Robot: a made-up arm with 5 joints.
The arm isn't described. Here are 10 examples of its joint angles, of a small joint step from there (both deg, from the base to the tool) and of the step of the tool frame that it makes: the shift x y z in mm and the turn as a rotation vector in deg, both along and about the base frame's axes.
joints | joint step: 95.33 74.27 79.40 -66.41 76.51 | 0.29 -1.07 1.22 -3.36 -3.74
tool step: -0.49 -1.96 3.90 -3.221 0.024 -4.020
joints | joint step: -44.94 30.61 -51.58 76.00 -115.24 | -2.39 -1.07 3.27 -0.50 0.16
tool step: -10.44 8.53 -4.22 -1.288 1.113 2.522
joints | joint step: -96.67 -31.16 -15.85 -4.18 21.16 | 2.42 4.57 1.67 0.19 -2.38
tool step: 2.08 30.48 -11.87 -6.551 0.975 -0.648
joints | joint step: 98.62 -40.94 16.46 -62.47 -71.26 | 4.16 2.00 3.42 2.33 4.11
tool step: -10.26 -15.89 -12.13 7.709 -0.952 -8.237
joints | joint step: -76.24 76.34 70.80 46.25 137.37 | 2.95 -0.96 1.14 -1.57 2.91
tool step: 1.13 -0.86 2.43 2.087 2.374 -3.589
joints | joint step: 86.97 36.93 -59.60 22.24 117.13 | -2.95 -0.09 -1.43 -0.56 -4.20
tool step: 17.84 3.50 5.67 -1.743 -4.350 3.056
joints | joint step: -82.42 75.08 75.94 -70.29 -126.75 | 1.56 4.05 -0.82 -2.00 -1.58
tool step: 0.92 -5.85 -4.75 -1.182 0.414 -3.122
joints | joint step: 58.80 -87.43 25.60 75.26 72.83 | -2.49 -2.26 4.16 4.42 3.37
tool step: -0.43 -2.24 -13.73 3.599 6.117 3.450
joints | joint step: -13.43 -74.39 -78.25 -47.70 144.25 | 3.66 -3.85 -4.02 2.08 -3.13
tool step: -16.05 18.08 -35.55 -1.655 -6.251 -4.891
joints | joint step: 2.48 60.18 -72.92 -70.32 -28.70 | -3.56 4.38 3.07 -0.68 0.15
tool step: 12.51 22.47 -35.12 0.056 6.771 3.408
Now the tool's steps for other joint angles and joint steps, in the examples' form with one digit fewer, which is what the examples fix.
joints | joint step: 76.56 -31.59 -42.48 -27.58 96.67 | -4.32 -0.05 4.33 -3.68 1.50
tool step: 3.6 -11.5 -3.3 0.66 -0.12 2.85
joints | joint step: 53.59 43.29 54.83 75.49 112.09 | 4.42 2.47 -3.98 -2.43 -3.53
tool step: -2.6 -12.4 -9.8 -5.22 0.68 -4.93
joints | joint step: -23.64 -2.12 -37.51 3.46 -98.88 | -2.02 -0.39 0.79 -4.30 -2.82
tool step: -5.1 5.9 1.6 3.64 -2.62 3.76
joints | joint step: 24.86 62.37 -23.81 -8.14 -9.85 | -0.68 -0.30 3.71 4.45 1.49
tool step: -6.9 7.8 -11.5 2.14 7.66 1.52
